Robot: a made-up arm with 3 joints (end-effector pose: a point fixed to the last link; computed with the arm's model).
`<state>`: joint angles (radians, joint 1 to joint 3).
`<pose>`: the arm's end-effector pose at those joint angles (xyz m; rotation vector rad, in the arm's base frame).
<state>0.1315 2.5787 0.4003</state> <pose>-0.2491 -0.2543 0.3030 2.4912 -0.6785 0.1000</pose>
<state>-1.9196 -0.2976 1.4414</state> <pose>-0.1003 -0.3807 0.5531 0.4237 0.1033 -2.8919</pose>
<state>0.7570 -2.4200 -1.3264</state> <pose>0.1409 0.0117 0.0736 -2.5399 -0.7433 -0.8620</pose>
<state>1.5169 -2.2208 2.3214</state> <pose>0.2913 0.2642 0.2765 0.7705 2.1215 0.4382</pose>
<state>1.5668 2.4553 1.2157</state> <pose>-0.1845 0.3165 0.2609 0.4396 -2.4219 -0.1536</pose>
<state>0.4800 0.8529 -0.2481</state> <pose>-0.0276 0.1172 0.7343 0.8652 -0.1008 -0.6827</pose>
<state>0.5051 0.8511 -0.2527</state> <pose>-0.0235 0.1179 0.7342 0.8638 -0.1096 -0.7106</pose>
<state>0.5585 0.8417 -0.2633</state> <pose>-0.0135 0.1206 0.7337 0.8553 -0.1272 -0.7716</pose>
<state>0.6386 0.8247 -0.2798</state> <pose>0.0026 0.1241 0.7328 0.8393 -0.1522 -0.8643</pose>
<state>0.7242 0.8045 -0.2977</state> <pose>0.0208 0.1262 0.7317 0.8199 -0.1775 -0.9643</pose>
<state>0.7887 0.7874 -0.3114</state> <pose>0.0352 0.1268 0.7306 0.8033 -0.1954 -1.0403</pose>
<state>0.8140 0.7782 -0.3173</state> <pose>0.0417 0.1272 0.7300 0.7943 -0.2014 -1.0712</pose>
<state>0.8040 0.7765 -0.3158</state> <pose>0.0407 0.1283 0.7300 0.7926 -0.1974 -1.0606</pose>
